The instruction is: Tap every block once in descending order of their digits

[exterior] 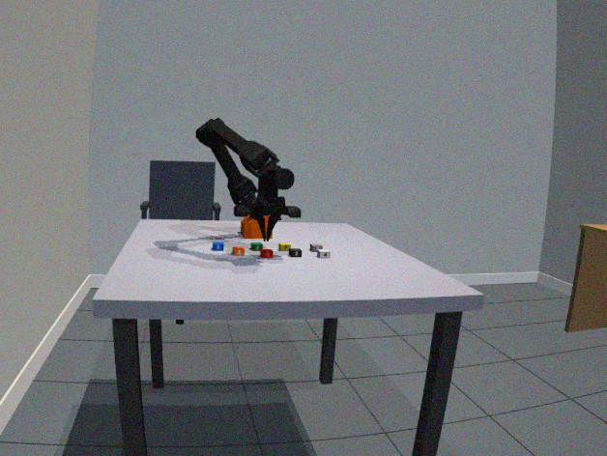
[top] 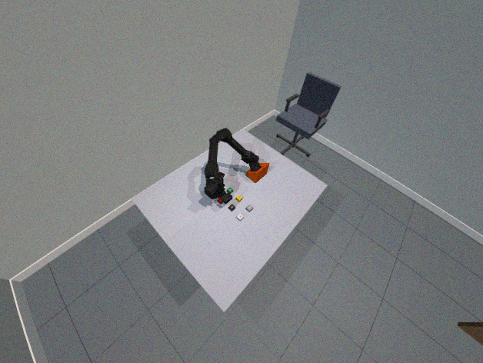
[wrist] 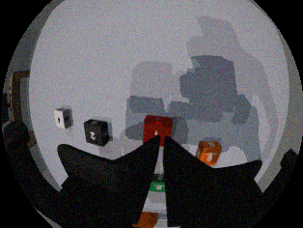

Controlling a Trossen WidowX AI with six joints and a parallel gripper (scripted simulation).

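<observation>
The red block is 10 mm behind my gripper tip, 10 mm to the left of it and 40 mm below it. Also, from my gripper tip: black block (20 mm behind, 90 mm to the left, 40 mm below); then green block (110 mm behind, 10 mm to the right, 40 mm below); then orange block (40 mm behind, 70 mm to the right, 40 mm below).
</observation>
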